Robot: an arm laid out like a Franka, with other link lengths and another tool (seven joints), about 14 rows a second.
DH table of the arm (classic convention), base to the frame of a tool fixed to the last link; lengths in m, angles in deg. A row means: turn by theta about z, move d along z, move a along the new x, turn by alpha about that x. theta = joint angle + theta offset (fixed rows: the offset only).
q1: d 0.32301  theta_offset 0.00  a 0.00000  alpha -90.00
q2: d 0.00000  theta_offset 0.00  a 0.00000  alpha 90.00
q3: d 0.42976  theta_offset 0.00  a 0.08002  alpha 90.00
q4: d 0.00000  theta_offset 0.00  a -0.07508  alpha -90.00
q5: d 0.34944  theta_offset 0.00  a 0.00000  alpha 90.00
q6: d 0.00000  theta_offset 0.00  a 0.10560  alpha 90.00
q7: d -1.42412  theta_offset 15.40  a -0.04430  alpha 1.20
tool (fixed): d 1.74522  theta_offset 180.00  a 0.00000  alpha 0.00
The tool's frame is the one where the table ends.
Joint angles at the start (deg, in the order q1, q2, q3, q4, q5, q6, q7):
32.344 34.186 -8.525 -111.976 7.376 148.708 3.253
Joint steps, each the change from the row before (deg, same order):
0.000 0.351 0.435 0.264 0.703 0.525 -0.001
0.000 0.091 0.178 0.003 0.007 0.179 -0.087
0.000 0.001 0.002 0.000 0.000 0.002 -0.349
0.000 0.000 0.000 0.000 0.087 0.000 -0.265
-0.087 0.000 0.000 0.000 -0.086 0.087 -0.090
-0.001 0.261 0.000 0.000 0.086 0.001 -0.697
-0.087 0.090 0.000 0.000 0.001 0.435 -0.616
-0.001 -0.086 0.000 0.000 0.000 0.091 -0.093
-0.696 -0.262 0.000 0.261 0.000 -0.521 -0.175
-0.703 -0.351 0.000 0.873 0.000 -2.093 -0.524
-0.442 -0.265 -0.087 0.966 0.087 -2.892 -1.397
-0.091 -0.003 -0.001 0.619 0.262 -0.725 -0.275
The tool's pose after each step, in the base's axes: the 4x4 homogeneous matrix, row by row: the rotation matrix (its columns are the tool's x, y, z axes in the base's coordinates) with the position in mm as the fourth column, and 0 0 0 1 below. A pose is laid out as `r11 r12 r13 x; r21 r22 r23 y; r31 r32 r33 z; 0 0 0 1`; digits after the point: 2 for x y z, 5 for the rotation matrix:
-0.99828 -0.00745 0.05813 581.77; -0.00511 0.99917 0.04032 326.38; -0.05838 0.03995 -0.99749 69.75; 0 0 0 1
-0.99821 -0.01145 0.05869 581.26; -0.00898 0.99907 0.04221 328.31; -0.05912 0.04160 -0.99738 68.95; 0 0 0 1
-0.99813 -0.01756 0.05857 581.03; -0.01510 0.99899 0.04222 328.06; -0.05925 0.04126 -0.99739 68.92; 0 0 0 1
-0.99808 -0.02091 0.05824 580.88; -0.01842 0.99891 0.04295 328.02; -0.05908 0.04180 -0.99738 68.95; 0 0 0 1
-0.99795 -0.02227 0.05993 581.76; -0.01973 0.99890 0.04264 327.06; -0.06081 0.04137 -0.99729 69.05; 0 0 0 1
-0.99791 -0.03298 0.05563 580.37; -0.03073 0.99869 0.04093 326.04; -0.05691 0.03913 -0.99761 66.02; 0 0 0 1
-0.99722 -0.04240 0.06130 582.41; -0.03984 0.99830 0.04246 325.23; -0.06300 0.03990 -0.99722 65.65; 0 0 0 1
-0.99697 -0.04411 0.06404 583.16; -0.04136 0.99819 0.04377 325.51; -0.06585 0.04099 -0.99699 66.80; 0 0 0 1
-0.99733 -0.03538 0.06386 587.49; -0.03257 0.99848 0.04447 319.17; -0.06534 0.04227 -0.99697 70.60; 0 0 0 1
-0.99828 -0.03292 0.04848 588.90; -0.03089 0.99863 0.04212 312.71; -0.04980 0.04055 -0.99794 76.72; 0 0 0 1
-0.99867 -0.04766 0.01966 584.91; -0.04693 0.99825 0.03609 306.37; -0.02134 0.03512 -0.99916 81.52; 0 0 0 1
-0.99870 -0.04807 0.01669 586.68; -0.04739 0.99810 0.03929 307.32; -0.01855 0.03845 -0.99909 84.50; 0 0 0 1

